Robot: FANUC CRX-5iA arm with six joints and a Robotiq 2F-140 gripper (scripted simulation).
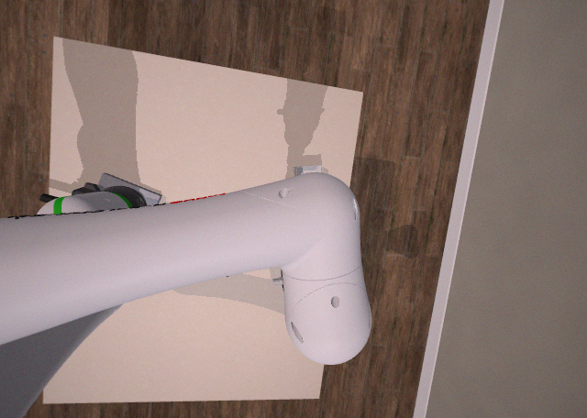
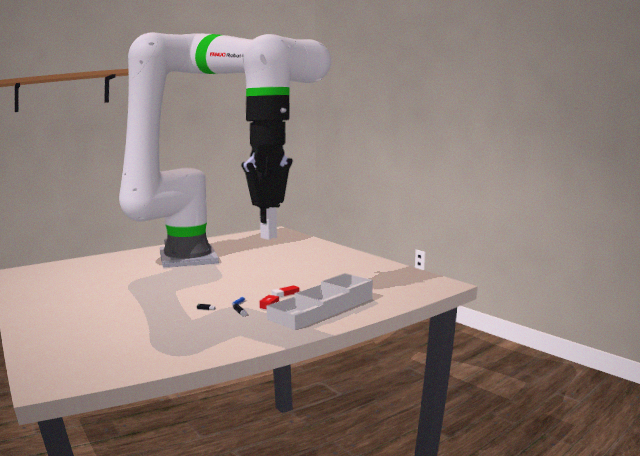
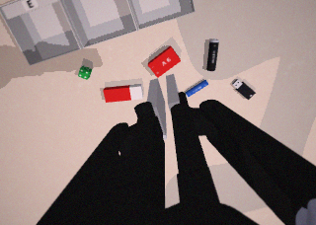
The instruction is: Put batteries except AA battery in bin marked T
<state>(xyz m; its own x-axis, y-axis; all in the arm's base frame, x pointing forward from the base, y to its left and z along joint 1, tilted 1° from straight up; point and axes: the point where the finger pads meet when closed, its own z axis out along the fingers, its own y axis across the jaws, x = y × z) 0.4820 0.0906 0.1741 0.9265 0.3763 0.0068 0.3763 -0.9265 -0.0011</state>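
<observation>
Right now the grey bin is 170 mm below my hand, 90 mm to the left of it and 60 mm ahead of it. The rest, counted from my hand: red block battery 180 mm below, 10 mm behind; then blue cylindrical battery 190 mm below, 60 mm to the right, 50 mm behind; then green die 180 mm below, 130 mm to the left, 40 mm behind.
</observation>
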